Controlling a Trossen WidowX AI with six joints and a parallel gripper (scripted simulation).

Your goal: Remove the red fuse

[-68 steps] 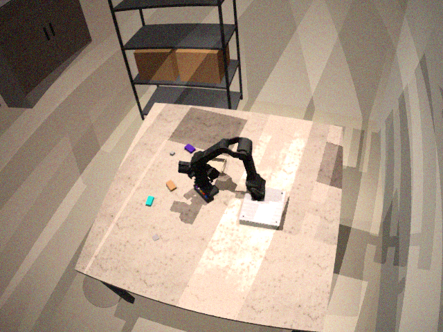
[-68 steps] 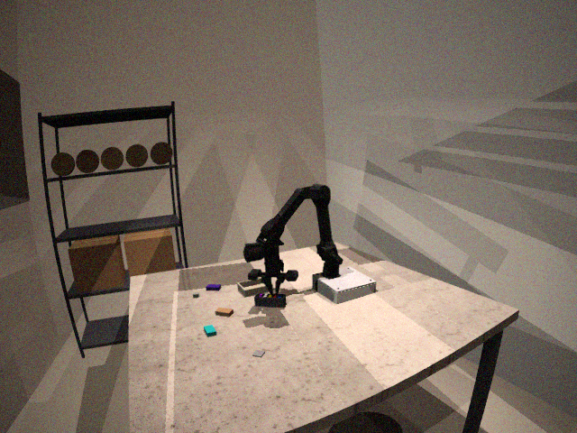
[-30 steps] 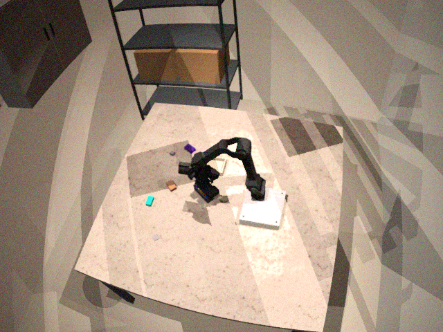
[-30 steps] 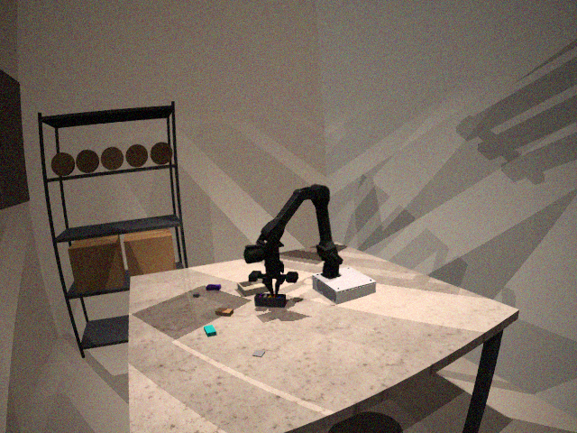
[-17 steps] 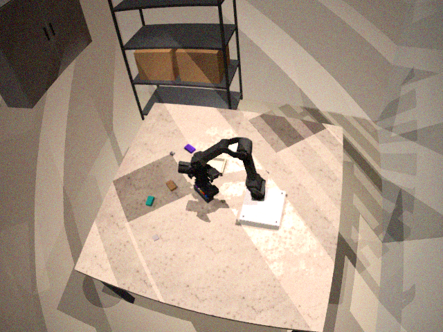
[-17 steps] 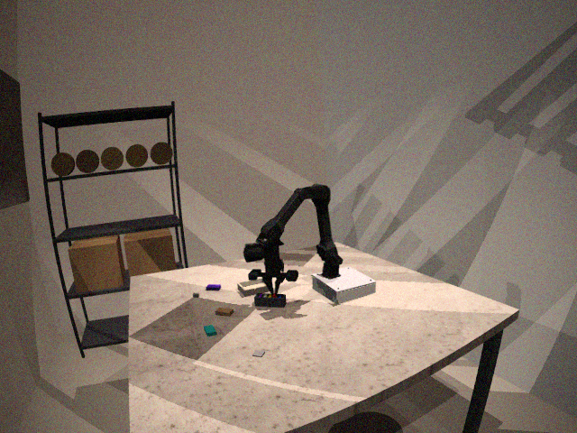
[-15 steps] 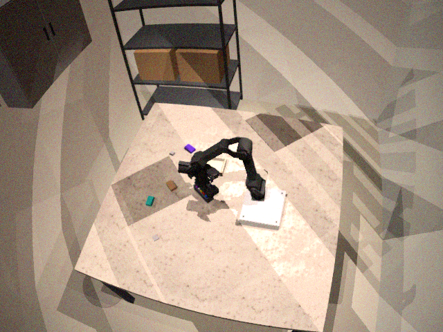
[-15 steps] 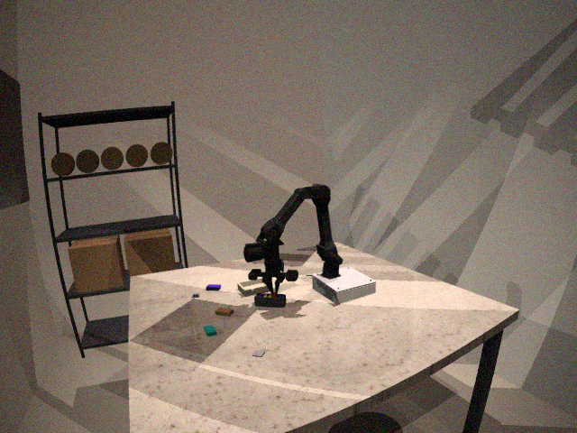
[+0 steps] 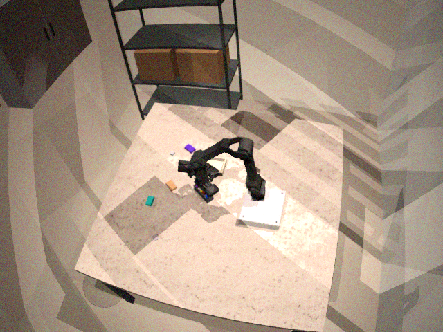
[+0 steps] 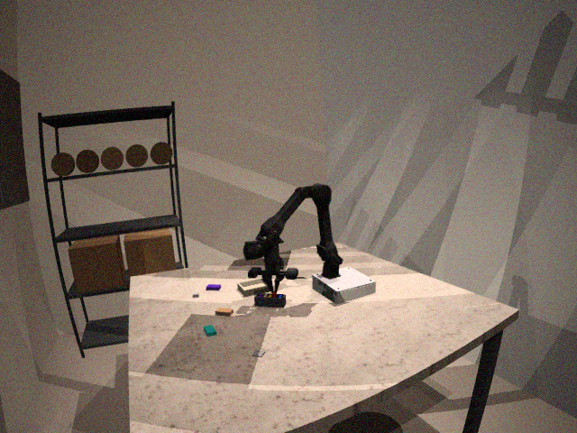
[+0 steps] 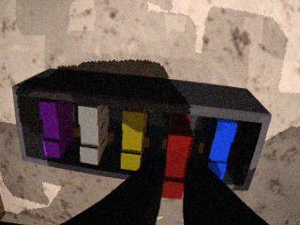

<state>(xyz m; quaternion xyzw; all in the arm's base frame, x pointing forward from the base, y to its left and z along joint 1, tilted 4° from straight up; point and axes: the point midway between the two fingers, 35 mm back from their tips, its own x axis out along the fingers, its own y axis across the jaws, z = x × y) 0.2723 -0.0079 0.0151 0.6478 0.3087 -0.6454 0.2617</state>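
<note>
My gripper tip is 190 mm to the left of the tray and 50 mm above it. From my gripper tip the other things lie so: teal block (300 mm ahead, 70 mm to the left, 40 mm below); then red fuse (10 mm below); then tan block (200 mm ahead, 40 mm to the right, 40 mm below).
</note>
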